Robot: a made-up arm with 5 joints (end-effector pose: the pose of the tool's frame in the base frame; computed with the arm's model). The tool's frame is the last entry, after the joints. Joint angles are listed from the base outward.
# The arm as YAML. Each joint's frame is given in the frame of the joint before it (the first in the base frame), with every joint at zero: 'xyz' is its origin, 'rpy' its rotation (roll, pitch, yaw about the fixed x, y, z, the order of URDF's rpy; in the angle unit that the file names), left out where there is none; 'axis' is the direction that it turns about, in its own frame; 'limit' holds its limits. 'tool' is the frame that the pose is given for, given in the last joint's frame.
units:
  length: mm
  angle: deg
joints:
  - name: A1
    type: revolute
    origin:
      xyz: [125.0, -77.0, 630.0]
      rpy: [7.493, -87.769, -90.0]
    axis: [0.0, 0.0, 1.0]
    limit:
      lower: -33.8
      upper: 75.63
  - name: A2
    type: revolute
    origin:
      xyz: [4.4, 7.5, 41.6]
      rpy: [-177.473, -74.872, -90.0]
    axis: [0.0, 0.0, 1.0]
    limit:
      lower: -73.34
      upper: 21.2
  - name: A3
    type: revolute
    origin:
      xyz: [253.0, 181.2, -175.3]
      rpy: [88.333, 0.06, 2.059]
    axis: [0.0, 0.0, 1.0]
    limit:
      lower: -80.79
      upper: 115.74
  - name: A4
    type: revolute
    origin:
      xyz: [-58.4, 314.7, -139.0]
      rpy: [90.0, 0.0, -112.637]
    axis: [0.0, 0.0, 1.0]
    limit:
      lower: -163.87
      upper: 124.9
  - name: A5
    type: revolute
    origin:
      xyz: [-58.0, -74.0, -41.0]
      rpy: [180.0, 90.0, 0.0]
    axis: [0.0, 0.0, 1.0]
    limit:
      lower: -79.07
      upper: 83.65
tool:
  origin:
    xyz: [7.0, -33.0, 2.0]
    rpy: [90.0, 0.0, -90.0]
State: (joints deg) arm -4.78 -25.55 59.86 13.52 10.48
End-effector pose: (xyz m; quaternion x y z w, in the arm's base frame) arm 0.0965 0.0902 0.2868 0.6364 -0.3990 0.6601 0.0099
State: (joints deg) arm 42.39 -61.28 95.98 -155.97 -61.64
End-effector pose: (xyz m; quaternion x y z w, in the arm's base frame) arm 0.1433 0.2362 0.4030 0.6052 0.5850 -0.0904 0.5323
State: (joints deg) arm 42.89 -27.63 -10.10 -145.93 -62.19
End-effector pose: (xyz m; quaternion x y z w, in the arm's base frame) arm -0.1289 0.2261 0.7059 0.1180 0.2996 -0.8059 0.4969
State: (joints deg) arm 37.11 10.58 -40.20 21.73 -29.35
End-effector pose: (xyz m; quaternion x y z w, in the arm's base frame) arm -0.3553 0.2467 0.3895 0.3458 -0.6087 0.3776 0.6060
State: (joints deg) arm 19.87 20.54 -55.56 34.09 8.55
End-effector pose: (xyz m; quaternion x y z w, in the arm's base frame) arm -0.2021 0.2600 0.1589 -0.0762 -0.5119 0.5380 0.6654
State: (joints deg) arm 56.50 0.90 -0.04 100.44 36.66
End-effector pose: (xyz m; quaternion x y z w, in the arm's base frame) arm -0.2766 0.1121 0.5282 0.0570 -0.4945 0.7537 0.4291
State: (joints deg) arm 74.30 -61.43 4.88 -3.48 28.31
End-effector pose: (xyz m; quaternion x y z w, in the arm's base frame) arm 0.0389 0.3310 0.9174 0.7419 -0.0920 -0.1607 0.6445
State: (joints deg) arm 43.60 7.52 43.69 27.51 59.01
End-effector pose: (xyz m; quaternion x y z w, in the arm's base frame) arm -0.1924 -0.0942 0.3819 0.4225 -0.0881 0.8198 0.3764
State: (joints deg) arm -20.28 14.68 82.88 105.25 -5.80
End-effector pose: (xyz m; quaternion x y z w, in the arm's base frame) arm 0.4301 -0.0309 0.3730 -0.3456 0.3874 -0.5883 0.6200
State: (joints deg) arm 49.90 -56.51 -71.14 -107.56 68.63
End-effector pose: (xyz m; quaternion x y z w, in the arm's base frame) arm 0.2893 0.5218 0.8863 0.7754 0.2041 -0.5776 0.1533
